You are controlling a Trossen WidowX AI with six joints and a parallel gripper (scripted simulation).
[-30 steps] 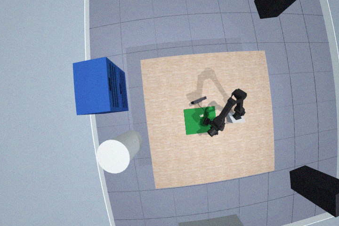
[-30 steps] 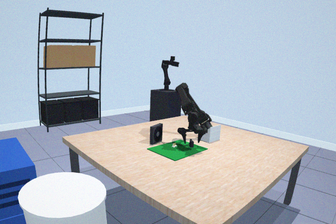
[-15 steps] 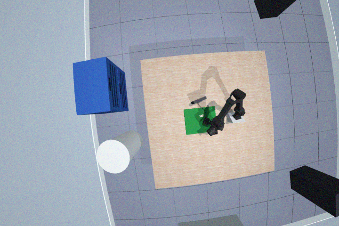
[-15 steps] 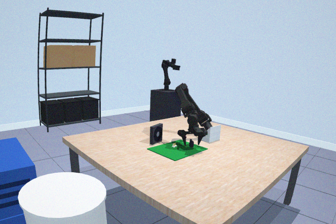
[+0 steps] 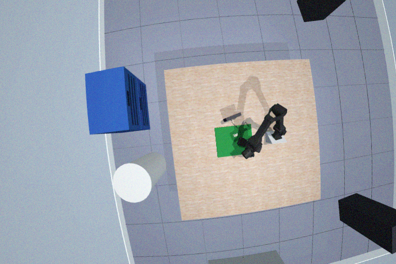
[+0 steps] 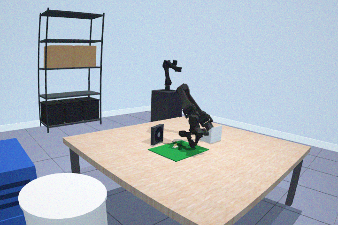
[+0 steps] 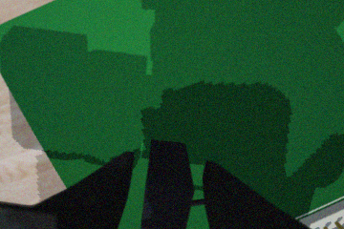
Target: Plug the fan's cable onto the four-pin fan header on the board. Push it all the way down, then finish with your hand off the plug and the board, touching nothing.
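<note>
The green board is 9 cm ahead of my gripper tip, 5 cm to the right of it and 3 cm below it. Round my gripper tip: black fan (22 cm to the right, 7 cm ahead, 4 cm above); plug (1 cm to the right, 1 cm behind, 1 cm above).
</note>
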